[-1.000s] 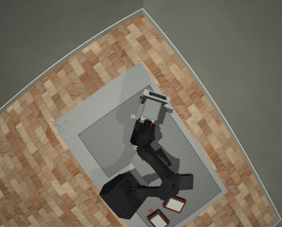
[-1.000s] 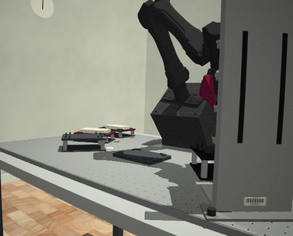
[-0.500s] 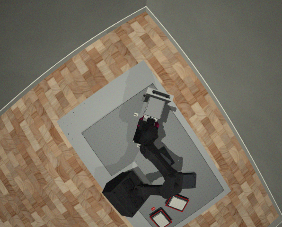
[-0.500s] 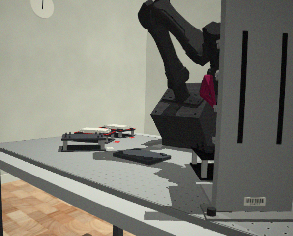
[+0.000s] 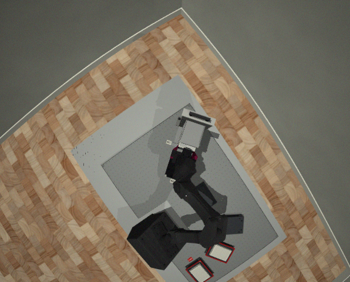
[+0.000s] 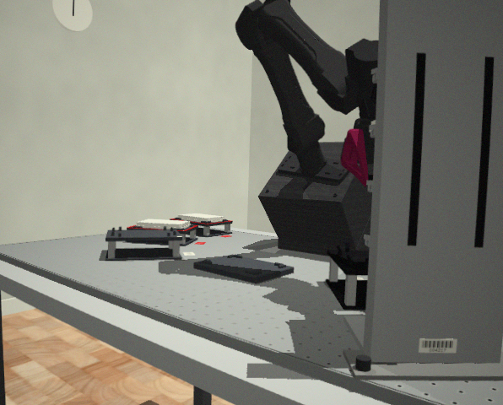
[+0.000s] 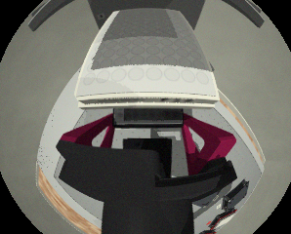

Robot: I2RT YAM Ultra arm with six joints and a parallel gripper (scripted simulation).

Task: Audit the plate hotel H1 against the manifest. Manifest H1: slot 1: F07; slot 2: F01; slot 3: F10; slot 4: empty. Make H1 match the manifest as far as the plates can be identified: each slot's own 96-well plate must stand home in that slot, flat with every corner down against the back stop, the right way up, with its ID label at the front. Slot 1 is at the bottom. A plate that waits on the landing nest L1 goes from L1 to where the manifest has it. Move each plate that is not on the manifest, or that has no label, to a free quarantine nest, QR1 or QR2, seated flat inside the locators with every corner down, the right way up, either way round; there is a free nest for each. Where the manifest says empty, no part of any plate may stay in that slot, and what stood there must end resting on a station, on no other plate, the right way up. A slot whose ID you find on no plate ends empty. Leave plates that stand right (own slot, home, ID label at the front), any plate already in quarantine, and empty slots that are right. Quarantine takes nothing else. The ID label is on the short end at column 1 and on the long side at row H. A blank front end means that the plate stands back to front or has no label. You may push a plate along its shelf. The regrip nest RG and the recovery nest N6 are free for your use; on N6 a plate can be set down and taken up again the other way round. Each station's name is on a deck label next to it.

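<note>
My gripper is now 40 mm to the right of the dark 96-well plate and 40 mm short of it. Round my hand: N6 deck label (440 mm to the right, 190 mm below, 10 mm ahead); then H1 deck label (190 mm below, 80 mm to the left, 70 mm behind); then grey hotel back wall (110 mm to the left, 90 mm ahead, 10 mm above).
</note>
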